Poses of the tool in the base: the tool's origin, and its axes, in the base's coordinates. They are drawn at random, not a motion.
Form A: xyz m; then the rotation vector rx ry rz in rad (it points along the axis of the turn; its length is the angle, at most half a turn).
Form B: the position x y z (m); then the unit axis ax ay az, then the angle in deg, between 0 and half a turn. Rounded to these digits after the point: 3 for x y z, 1 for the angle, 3 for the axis.
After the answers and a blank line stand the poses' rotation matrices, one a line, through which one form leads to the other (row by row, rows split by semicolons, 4 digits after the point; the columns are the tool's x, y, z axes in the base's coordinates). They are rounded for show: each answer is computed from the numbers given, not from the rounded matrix.
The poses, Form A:
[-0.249 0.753 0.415 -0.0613 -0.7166 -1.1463]
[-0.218 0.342 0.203 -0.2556 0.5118 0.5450]
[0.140 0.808 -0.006 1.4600 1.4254 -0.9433]
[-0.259 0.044 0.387 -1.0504 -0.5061 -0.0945]
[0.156 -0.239 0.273 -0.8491 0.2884 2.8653]
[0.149 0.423 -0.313 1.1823 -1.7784 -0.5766]
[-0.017 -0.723 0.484 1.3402 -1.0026 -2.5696]
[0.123 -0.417 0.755 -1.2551 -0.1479 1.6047]
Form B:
[-0.249 0.753 0.415 -0.045 -0.530 -0.847 77.5]
[-0.218 0.342 0.203 -0.323 0.648 0.690 45.3]
[0.140 0.808 -0.006 0.649 0.634 -0.420 128.8]
[-0.259 0.044 0.387 -0.898 -0.433 -0.081 67.0]
[0.156 -0.239 0.273 -0.283 0.096 0.954 172.0]
[0.149 0.423 -0.313 0.534 -0.804 -0.261 126.7]
[-0.017 -0.723 0.484 0.437 -0.327 -0.838 175.7]
[0.123 -0.417 0.755 -0.614 -0.072 0.786 117.0]

0.2174 0.8459 -0.4870; -0.8083 0.4357 0.3960; 0.5471 0.3075 0.7785
0.7348 -0.5521 0.3941; 0.4280 0.8281 0.3622; -0.5263 -0.0975 0.8447
0.0596 0.9969 0.0509; 0.3428 0.0274 -0.9390; -0.9375 0.0734 -0.3401
0.8819 0.3112 -0.3541; 0.1625 0.5045 0.8480; 0.4425 -0.8054 0.3943
-0.8311 -0.1865 -0.5239; 0.0784 -0.9720 0.2217; -0.5505 0.1432 0.8224
-0.1416 -0.4779 -0.8669; -0.8957 0.4348 -0.0934; 0.4216 0.7633 -0.4896
-0.6157 -0.2226 -0.7559; -0.3481 -0.7837 0.5144; -0.7069 0.5799 0.4051
0.0947 -0.6351 -0.7666; 0.7645 -0.4469 0.4646; -0.6376 -0.6301 0.4432

